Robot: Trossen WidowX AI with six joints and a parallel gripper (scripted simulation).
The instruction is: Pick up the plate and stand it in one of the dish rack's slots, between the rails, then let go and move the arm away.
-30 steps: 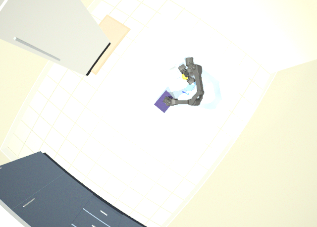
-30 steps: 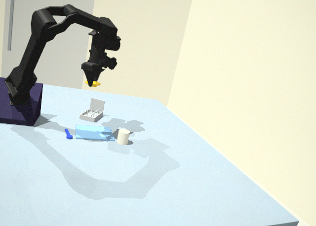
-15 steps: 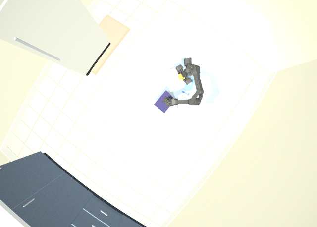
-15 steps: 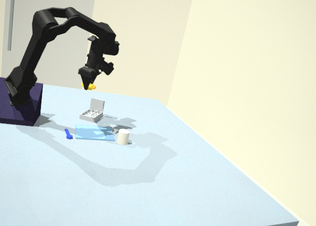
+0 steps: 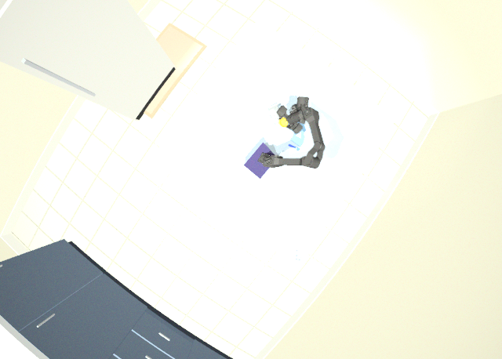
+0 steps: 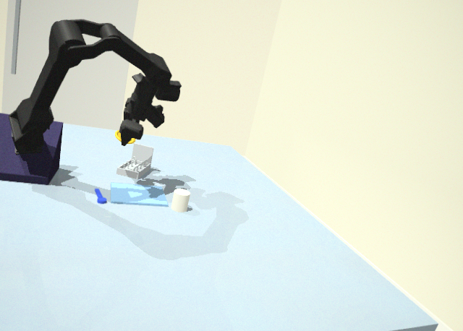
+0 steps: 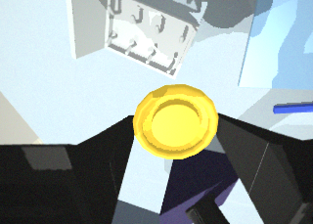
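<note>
Right now my gripper tip is 100 mm above the dish rack, 60 mm short of it and 50 mm to the right of it. Also, from my gripper tip: blue spoon: 170 mm to the right, 120 mm below, 70 mm behind; yellow plate: 10 mm above; light blue mat: 140 mm to the right, 120 mm below, 30 mm ahead.
</note>
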